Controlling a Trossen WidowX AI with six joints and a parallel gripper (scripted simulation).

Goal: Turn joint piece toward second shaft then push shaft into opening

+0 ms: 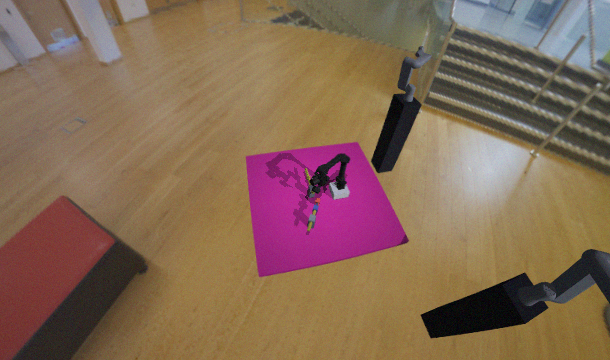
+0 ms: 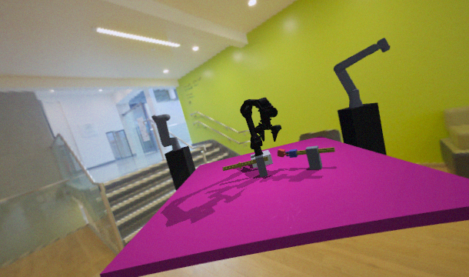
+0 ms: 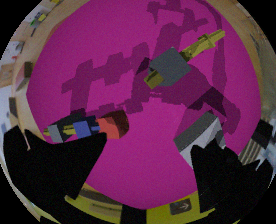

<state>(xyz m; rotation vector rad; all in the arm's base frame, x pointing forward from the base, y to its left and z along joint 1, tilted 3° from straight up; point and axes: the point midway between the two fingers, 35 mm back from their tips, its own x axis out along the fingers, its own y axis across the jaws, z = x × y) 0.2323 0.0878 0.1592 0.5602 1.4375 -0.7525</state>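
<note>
Right now my gripper tip is 3 cm short of the dark red square joint piece, 6 cm to the right of it and 9 cm above it.
</note>
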